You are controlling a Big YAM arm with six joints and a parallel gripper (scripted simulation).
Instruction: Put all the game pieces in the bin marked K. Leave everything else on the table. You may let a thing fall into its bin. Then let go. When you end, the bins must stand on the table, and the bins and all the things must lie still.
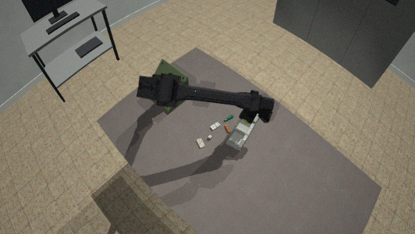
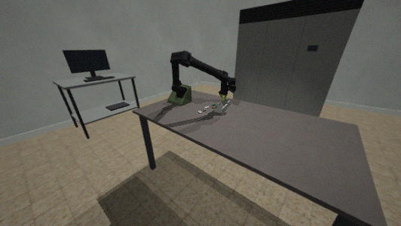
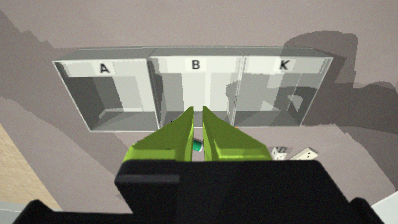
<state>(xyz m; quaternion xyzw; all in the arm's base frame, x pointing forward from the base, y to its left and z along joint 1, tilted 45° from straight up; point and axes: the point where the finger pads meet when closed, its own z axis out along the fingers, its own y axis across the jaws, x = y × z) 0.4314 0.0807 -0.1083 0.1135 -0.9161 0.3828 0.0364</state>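
The grey three-part bin is 60 mm below my hand. From my hand the other things lie so: orange cylinder 80 mm below, 70 mm behind, 60 mm to the right; then green cylinder 110 mm behind, 70 mm below, 10 mm to the right; then white die 160 mm to the right, 100 mm behind, 70 mm below.
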